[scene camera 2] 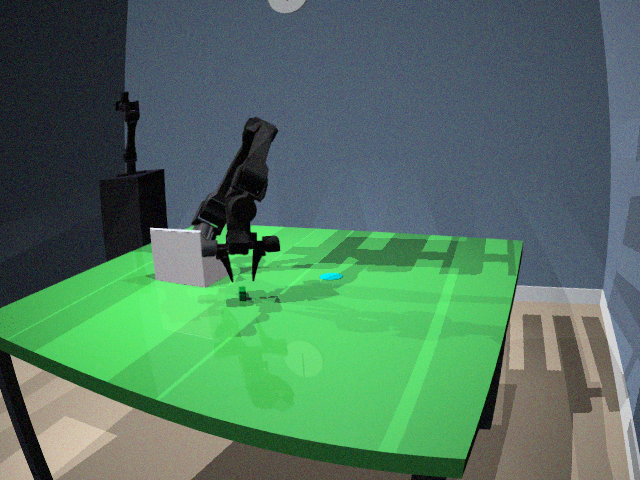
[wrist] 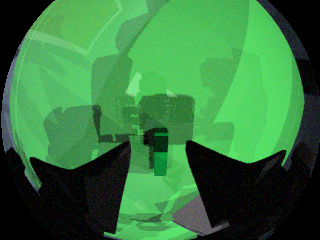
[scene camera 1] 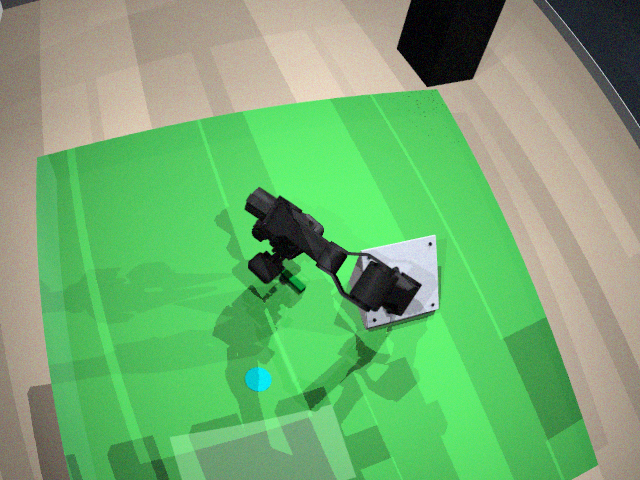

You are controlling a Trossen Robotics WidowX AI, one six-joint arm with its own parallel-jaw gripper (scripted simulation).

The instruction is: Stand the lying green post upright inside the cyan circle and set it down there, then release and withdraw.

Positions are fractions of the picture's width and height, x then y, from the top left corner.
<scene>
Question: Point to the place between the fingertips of the gripper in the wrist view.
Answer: At 0.50,0.61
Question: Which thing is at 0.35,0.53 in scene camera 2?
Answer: The gripper.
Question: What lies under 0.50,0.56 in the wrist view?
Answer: A green post.
</scene>
